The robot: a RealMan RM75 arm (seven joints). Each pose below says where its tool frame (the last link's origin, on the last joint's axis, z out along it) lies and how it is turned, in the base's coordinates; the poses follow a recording.
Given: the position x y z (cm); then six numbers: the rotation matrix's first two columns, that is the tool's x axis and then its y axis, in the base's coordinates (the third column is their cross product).
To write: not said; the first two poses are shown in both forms.
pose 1, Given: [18.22, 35.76, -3.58, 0.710, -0.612, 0.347, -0.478, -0.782, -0.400]
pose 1, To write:
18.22, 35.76, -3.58
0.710, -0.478, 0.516
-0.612, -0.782, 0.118
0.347, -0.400, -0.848

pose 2, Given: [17.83, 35.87, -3.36, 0.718, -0.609, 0.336, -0.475, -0.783, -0.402]
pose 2, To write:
17.83, 35.87, -3.36
0.718, -0.475, 0.508
-0.609, -0.783, 0.129
0.336, -0.402, -0.851

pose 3, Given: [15.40, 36.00, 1.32, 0.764, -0.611, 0.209, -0.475, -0.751, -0.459]
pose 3, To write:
15.40, 36.00, 1.32
0.764, -0.475, 0.437
-0.611, -0.751, 0.251
0.209, -0.459, -0.864

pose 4, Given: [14.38, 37.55, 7.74, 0.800, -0.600, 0.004, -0.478, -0.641, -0.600]
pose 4, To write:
14.38, 37.55, 7.74
0.800, -0.478, 0.363
-0.600, -0.641, 0.478
0.004, -0.600, -0.800

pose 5, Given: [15.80, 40.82, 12.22, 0.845, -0.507, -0.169, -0.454, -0.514, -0.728]
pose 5, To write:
15.80, 40.82, 12.22
0.845, -0.454, 0.282
-0.507, -0.514, 0.692
-0.169, -0.728, -0.665

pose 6, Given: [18.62, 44.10, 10.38, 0.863, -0.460, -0.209, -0.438, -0.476, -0.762]
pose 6, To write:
18.62, 44.10, 10.38
0.863, -0.438, 0.251
-0.460, -0.476, 0.749
-0.209, -0.762, -0.612

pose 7, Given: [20.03, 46.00, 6.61, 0.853, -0.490, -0.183, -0.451, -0.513, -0.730]
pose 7, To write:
20.03, 46.00, 6.61
0.853, -0.451, 0.264
-0.490, -0.513, 0.705
-0.183, -0.730, -0.659

